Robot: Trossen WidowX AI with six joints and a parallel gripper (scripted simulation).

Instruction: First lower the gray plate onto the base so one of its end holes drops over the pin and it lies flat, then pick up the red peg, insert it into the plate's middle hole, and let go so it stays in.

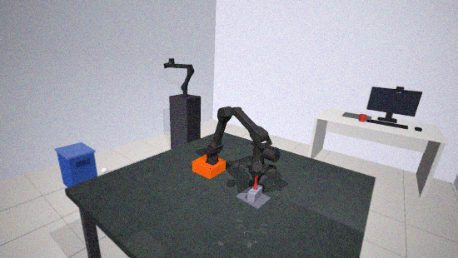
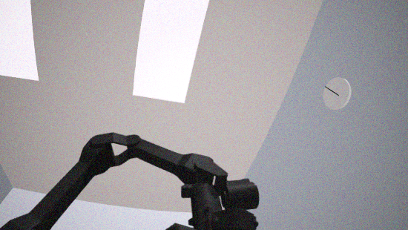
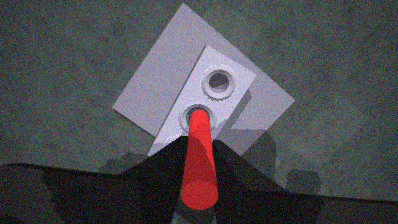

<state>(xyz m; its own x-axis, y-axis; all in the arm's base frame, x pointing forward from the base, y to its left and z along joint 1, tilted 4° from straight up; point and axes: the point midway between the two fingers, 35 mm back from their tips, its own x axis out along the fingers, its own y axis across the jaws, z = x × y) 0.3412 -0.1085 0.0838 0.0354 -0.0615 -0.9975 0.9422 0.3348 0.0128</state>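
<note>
Now: gripper tip right at the red peg. Round my gripper tip: base (9 cm below, 2 cm to the left); then gray plate (5 cm below).
</note>
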